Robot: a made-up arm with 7 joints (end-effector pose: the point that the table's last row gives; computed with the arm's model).
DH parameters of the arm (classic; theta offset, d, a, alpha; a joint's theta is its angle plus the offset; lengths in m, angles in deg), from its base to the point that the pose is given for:
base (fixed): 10.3 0 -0.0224 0
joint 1: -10.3 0.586 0 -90
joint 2: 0 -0.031 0.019 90
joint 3: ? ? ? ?
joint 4: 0 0.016 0.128 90
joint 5: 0 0.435 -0.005 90
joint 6: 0 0.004 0.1 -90
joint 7: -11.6 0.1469 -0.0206 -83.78
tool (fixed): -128.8 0.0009 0 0
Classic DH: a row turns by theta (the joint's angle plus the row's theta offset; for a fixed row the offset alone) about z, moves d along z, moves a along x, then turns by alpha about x.
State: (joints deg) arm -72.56 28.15 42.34 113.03 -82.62 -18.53 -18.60
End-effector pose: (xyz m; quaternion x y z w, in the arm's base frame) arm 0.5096 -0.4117 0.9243 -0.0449 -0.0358 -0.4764 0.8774
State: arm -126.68 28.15 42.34 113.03 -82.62 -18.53 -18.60
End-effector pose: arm -0.0408 -0.6737 0.9243 -0.0562 -0.0115 -0.8233 0.5646
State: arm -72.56 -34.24 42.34 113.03 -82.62 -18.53 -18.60
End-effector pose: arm 0.3316 0.1549 1.2286 -0.3980 -0.4022 -0.3968 0.7228
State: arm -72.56 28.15 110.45 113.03 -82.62 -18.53 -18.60
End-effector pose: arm 0.3780 0.0804 1.1966 0.1700 -0.2352 0.0244 0.9566
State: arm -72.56 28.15 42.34 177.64 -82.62 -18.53 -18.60
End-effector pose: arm 0.0576 -0.2614 1.3013 -0.0906 -0.5264 -0.5604 0.6330
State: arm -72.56 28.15 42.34 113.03 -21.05 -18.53 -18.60
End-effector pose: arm 0.4483 -0.4991 0.9856 0.4702 -0.0824 -0.4265 0.7683
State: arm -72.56 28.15 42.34 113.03 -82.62 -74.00 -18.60
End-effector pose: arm 0.4034 -0.2970 0.9377 -0.0550 -0.2515 -0.0574 0.9646
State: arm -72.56 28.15 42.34 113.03 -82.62 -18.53 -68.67
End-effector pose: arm 0.5102 -0.4019 0.9386 -0.4522 -0.1096 -0.4717 0.7490
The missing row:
joint 3: 0 0.204 0.06 90
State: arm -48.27 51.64 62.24 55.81 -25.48 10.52 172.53
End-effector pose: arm 0.5498 0.2205 0.3677 -0.6002 -0.1444 0.3657 0.6965
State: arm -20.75 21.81 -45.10 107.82 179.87 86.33 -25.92
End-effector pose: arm 0.3691 -0.5531 1.0369 0.7134 0.2276 0.5785 0.3235
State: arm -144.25 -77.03 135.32 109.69 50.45 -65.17 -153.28
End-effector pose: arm 0.6309 0.0713 0.5982 -0.5645 -0.2956 -0.4975 0.5887
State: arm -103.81 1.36 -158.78 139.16 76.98 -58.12 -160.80
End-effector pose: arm 0.1068 0.1924 1.2179 0.4511 0.0202 -0.0021 0.8923
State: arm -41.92 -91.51 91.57 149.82 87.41 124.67 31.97
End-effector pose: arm -0.4070 0.5052 0.4283 -0.3745 0.5324 -0.4611 0.6030
